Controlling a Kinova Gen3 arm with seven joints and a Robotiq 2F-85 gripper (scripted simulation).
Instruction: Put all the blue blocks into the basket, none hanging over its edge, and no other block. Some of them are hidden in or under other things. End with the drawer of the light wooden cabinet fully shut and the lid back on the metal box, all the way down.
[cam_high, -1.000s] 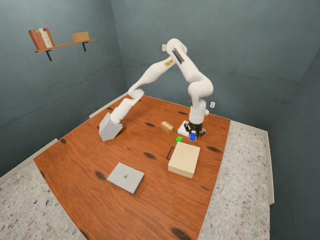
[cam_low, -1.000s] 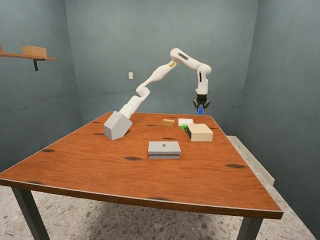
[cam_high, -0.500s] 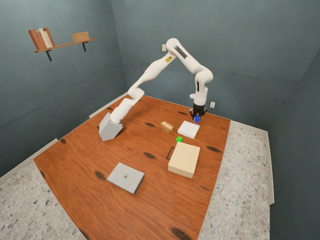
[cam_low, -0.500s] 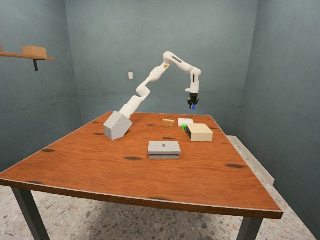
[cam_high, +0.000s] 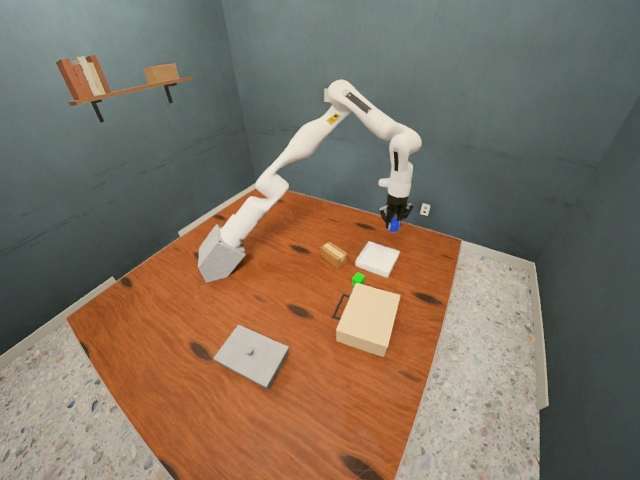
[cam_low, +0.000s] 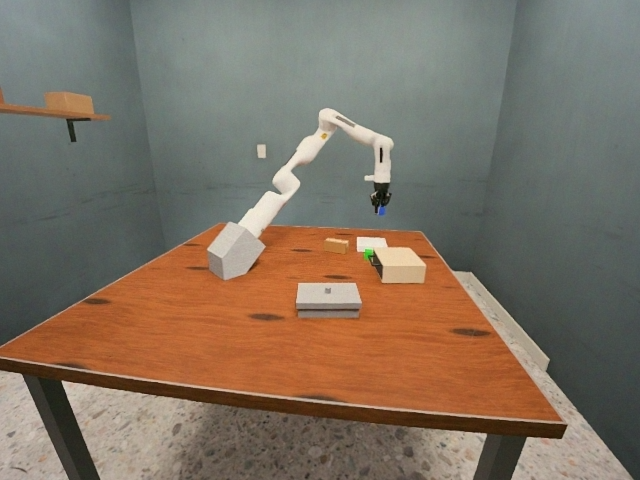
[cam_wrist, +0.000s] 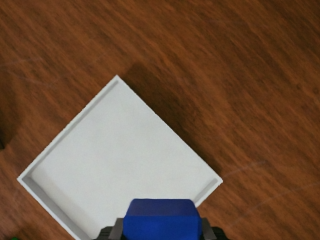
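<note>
The white basket lies 18 cm below my hand, 4 cm to the right of it and 2 cm behind it. From my hand the other things lie so: small box: 17 cm to the right, 16 cm behind, 15 cm below; then green block: 19 cm to the right, 17 cm below, 1 cm ahead; then red block: 17 cm to the right, 17 cm below, 14 cm behind.
</note>
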